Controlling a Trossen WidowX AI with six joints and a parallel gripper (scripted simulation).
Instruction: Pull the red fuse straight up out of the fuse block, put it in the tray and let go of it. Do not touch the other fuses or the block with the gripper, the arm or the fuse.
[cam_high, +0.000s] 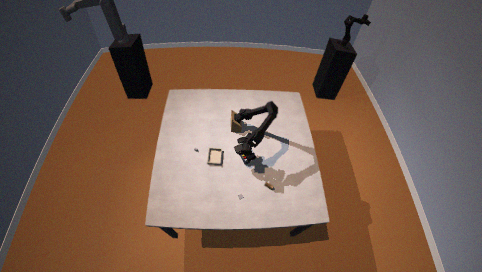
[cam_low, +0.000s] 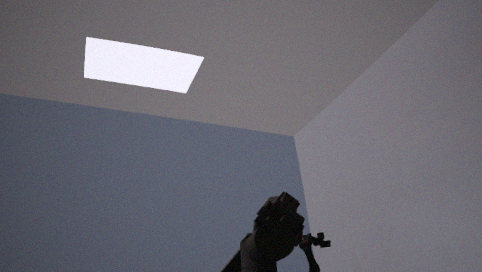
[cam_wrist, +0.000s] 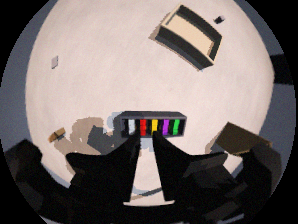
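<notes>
The red fuse is 5 cm below my gripper tip and 1 cm to the left of it. Also, from my gripper tip: tan tray: 22 cm to the right, 7 cm below; then small tan block: 22 cm ahead, 18 cm to the left, 5 cm below.
</notes>
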